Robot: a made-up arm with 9 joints. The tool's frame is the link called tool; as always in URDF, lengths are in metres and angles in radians.
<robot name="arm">
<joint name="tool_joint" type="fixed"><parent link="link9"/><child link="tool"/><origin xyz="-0.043 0.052 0.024" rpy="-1.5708 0 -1.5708"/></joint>
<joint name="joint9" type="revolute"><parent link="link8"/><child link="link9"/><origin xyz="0.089 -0.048 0.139"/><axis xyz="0 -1 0"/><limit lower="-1.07" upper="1.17" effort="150" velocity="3.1"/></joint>
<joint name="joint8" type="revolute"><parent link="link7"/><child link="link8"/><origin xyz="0.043 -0.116 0.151"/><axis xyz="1 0 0"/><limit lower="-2.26" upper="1.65" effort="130" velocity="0.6"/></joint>
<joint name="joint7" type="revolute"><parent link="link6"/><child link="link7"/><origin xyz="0.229 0.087 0.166"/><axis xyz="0 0 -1"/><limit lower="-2.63" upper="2.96" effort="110" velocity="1"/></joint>
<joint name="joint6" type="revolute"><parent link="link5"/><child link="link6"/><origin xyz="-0.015 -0.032 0.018"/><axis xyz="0 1 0"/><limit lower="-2.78" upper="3.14" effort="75" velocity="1.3"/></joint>
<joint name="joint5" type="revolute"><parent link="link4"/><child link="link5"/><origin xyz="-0.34 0.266 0.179"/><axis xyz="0.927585 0.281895 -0.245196"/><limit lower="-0.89" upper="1.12" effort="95" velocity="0.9"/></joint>
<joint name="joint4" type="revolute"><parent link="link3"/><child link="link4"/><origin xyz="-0.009 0.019 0.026"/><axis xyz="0 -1 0"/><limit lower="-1.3" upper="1.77" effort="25" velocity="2.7"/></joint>
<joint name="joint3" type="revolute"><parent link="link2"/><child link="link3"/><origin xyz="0.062 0.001 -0.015"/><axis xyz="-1 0 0"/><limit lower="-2.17" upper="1.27" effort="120" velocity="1"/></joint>
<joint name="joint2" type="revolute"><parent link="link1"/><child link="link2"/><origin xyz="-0.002 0.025 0.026"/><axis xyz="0 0 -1"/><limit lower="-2.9" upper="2.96" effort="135" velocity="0.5"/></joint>
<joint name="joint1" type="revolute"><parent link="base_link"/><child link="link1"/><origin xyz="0.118 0.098 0.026"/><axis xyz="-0.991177 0.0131 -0.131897"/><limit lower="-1.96" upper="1.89" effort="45" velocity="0.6"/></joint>
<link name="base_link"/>
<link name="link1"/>
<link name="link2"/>
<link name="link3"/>
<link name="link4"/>
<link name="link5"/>
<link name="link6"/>
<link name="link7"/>
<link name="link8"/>
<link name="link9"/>
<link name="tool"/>
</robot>
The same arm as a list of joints. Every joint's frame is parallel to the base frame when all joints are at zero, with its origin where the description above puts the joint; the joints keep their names.
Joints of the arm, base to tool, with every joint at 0 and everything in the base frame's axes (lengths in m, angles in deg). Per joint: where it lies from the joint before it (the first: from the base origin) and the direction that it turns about. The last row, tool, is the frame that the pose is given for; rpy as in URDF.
joint1: xyz 0.1180 0.0980 0.0260 axis -0.991177 0.0131 -0.131897
joint2: xyz -0.0020 0.0250 0.0260 axis 0 0 -1
joint3: xyz 0.0620 0.0010 -0.0150 axis -1 0 0
joint4: xyz -0.0090 0.0190 0.0260 axis 0 -1 0
joint5: xyz -0.3400 0.2660 0.1790 axis 0.927585 0.281895 -0.245196
joint6: xyz -0.0150 -0.0320 0.0180 axis 0 1 0
joint7: xyz 0.2290 0.0870 0.1660 axis 0 0 -1
joint8: xyz 0.0430 -0.1160 0.1510 axis 1 0 0
joint9: xyz 0.0890 -0.0480 0.1390 axis 0 -1 0
tool: xyz -0.0430 0.0520 0.0240 rpy -90.00 0.00 -90.00
Joint limits (deg, base to tool): -112.30..108.29 -166.16..169.60 -124.33..72.77 -74.48..101.41 -50.99..64.17 -159.28..179.91 -150.69..169.60 -129.49..94.54 -61.31..67.04

